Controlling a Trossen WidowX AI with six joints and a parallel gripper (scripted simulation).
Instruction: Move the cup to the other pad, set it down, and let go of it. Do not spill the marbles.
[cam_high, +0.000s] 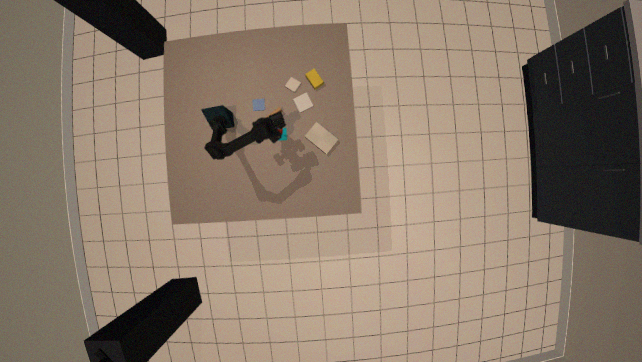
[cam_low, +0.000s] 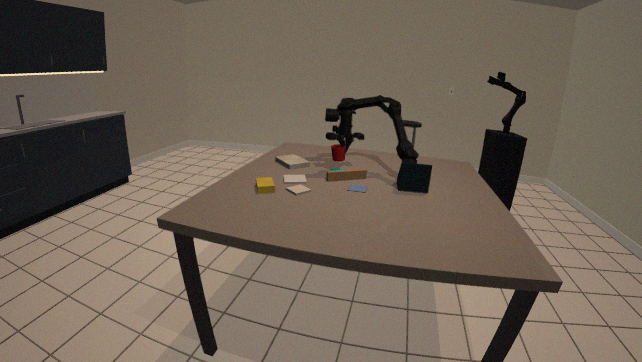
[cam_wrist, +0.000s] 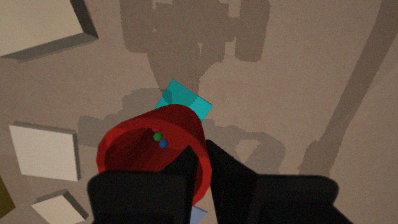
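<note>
The teal pad lies 30 mm ahead of my gripper tip, 10 mm to the left of it and 110 mm below it. Also, from my gripper tip: wooden block 30 mm behind, 120 mm to the left, 90 mm below; red cup 30 mm ahead, 10 mm to the left; white slab 290 mm ahead, 50 mm to the right, 80 mm below.
</note>
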